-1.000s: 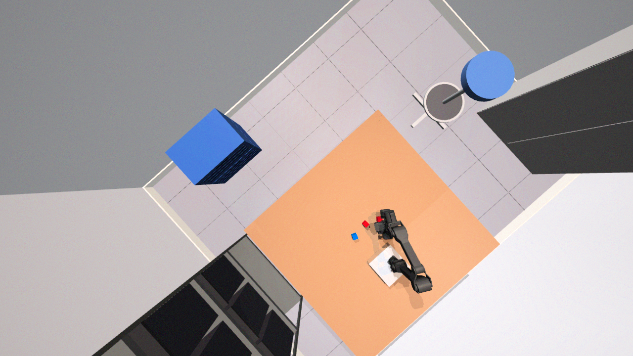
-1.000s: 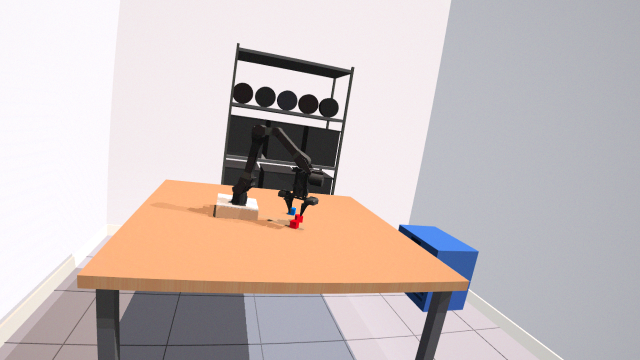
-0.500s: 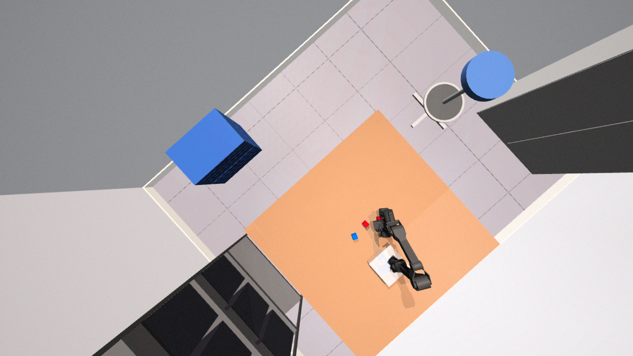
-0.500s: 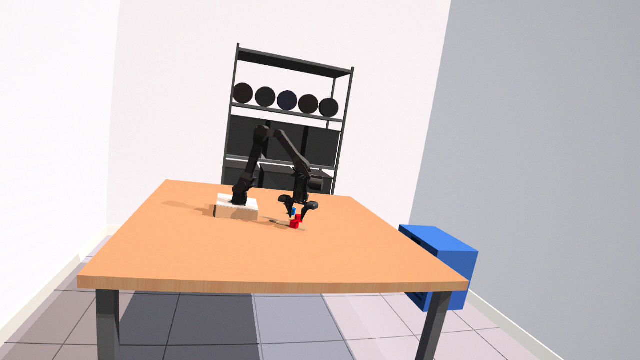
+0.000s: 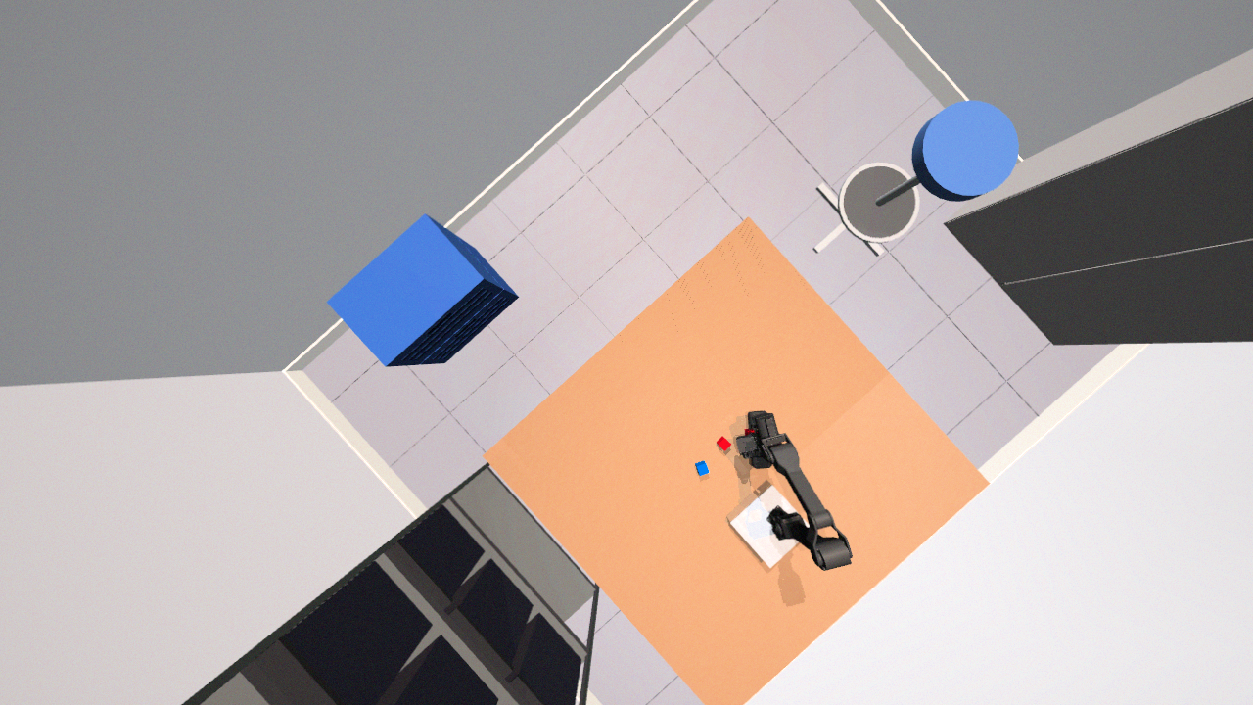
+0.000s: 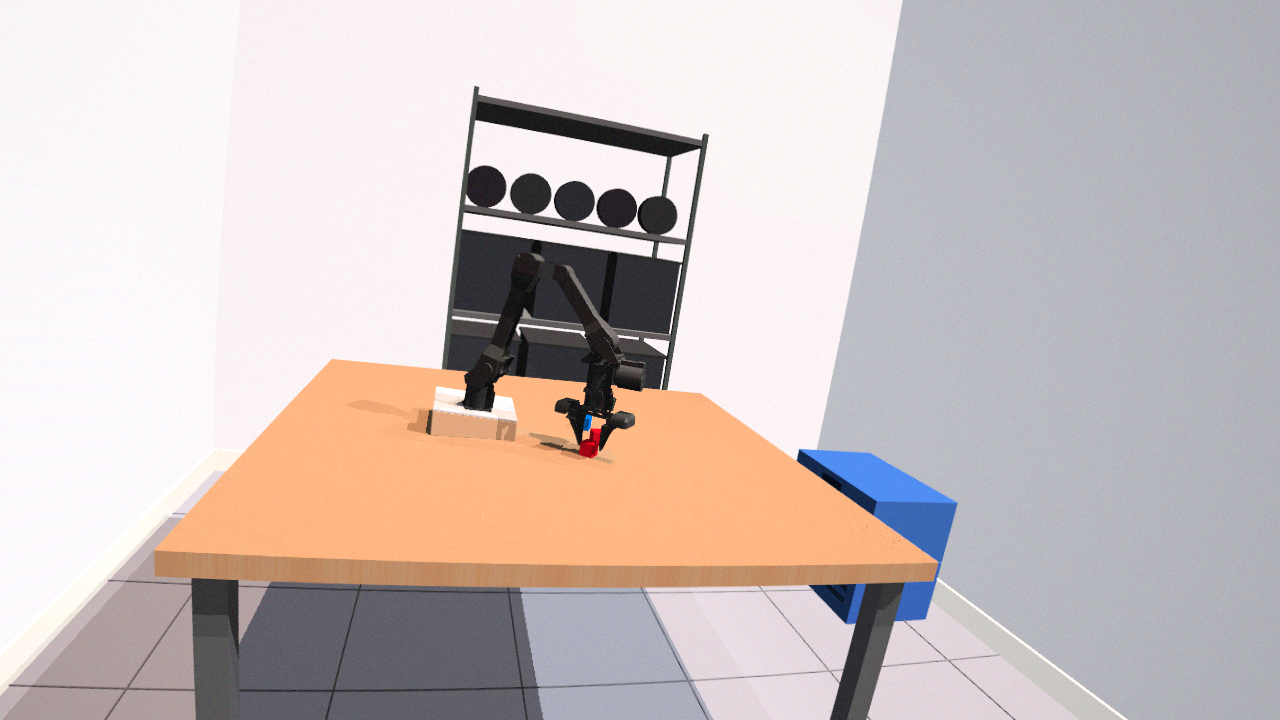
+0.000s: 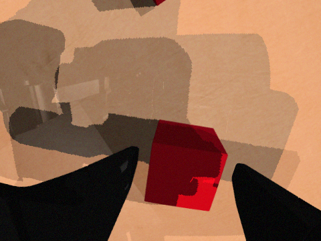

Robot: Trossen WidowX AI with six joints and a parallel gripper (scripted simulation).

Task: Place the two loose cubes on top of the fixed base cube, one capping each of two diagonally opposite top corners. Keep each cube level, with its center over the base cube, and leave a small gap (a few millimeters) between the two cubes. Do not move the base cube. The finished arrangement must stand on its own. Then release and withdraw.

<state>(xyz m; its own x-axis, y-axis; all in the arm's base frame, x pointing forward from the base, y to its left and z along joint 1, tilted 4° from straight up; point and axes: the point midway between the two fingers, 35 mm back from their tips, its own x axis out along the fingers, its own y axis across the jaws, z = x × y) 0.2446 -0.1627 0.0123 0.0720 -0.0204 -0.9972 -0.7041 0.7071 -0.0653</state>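
Right now my gripper tip is 21 cm to the right of the blue cube and 5 cm short of it.
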